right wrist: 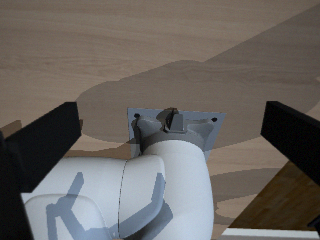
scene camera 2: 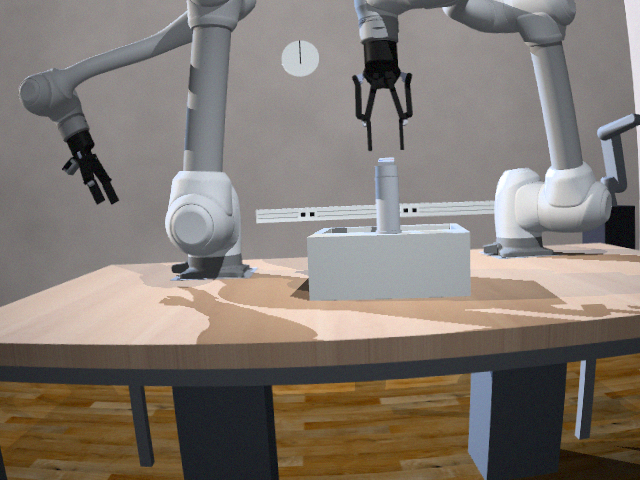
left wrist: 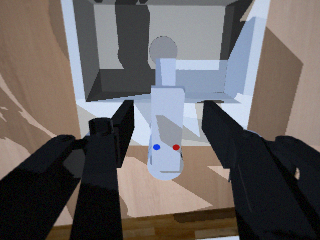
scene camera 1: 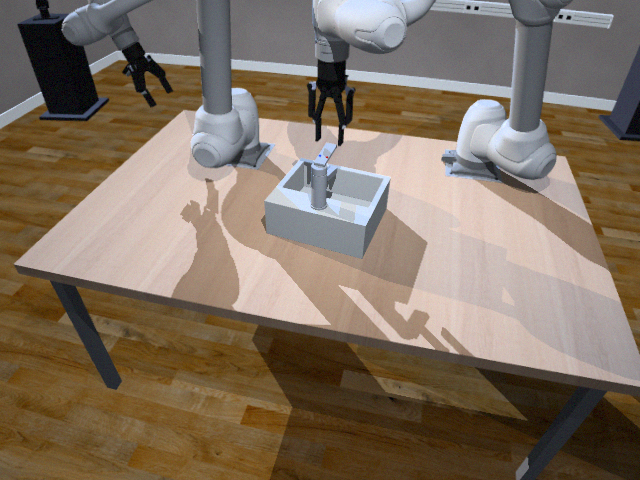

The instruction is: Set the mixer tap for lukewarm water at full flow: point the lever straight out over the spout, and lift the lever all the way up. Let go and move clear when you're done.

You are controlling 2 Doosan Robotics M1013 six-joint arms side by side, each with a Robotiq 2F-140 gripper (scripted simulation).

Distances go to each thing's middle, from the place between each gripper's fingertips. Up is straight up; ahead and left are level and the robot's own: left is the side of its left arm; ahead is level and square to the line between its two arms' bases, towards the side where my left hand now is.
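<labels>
My left hand [scene camera 2: 386, 149] is 4 cm short of the flat lever [left wrist: 167, 102], 1 cm to the left of it and 6 cm above it. As for the grey sink [scene camera 2: 343, 264], it is 4 cm behind that same left hand, 1 cm to the left of it and 30 cm below it.
From my right hand [scene camera 2: 108, 202], I find the grey sink 43 cm ahead, 71 cm to the left and 19 cm below. The flat lever is 50 cm ahead of my right hand and 69 cm to the left of it, and it sits 5 cm above it.
</labels>
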